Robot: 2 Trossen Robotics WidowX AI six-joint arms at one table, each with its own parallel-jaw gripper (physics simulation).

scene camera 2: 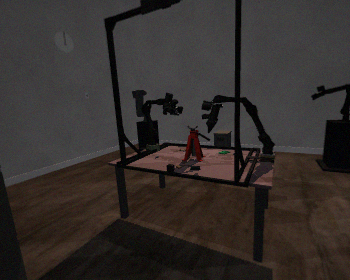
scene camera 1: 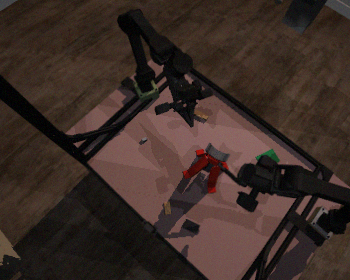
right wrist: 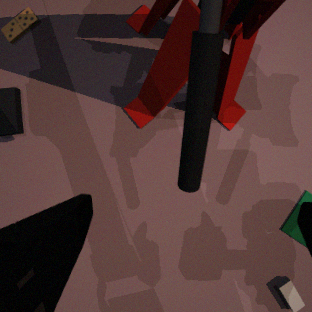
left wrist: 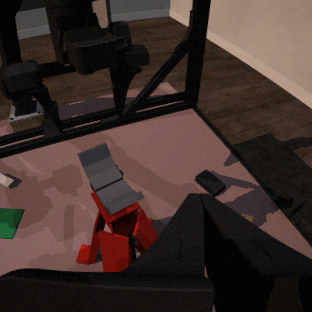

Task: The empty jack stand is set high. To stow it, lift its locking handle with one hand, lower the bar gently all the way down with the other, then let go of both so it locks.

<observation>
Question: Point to a grey saddle bar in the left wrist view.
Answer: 114, 193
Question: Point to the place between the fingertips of the right gripper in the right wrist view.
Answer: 196, 208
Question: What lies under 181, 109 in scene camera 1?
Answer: The left gripper.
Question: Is the left gripper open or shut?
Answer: Shut.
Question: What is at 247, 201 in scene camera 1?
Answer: The right gripper.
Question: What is the left gripper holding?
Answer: Nothing.
</observation>
